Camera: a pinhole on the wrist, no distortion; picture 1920 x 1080 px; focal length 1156.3 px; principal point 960.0 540.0 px. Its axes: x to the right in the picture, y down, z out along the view. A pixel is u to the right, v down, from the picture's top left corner.
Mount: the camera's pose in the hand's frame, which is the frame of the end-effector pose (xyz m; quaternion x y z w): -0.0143 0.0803 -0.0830 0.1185 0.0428 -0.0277 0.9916
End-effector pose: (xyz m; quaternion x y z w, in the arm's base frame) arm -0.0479 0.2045 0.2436 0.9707 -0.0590 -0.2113 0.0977
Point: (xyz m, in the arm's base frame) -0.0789 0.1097 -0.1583
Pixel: 1248 659
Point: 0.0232 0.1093 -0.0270
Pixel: 1574 666
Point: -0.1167 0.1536 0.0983
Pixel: 949 559
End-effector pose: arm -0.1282 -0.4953 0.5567 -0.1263 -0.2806 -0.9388 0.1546
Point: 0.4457 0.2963 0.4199
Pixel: outside the picture
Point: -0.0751 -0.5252 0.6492
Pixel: 862 883
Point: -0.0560 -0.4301 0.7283
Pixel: 810 716
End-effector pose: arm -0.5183 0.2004 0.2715 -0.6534 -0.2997 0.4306 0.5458
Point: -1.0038 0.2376 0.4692
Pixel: 424 272
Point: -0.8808 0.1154 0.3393
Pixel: 102 455
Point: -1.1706 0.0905 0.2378
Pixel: 90 843
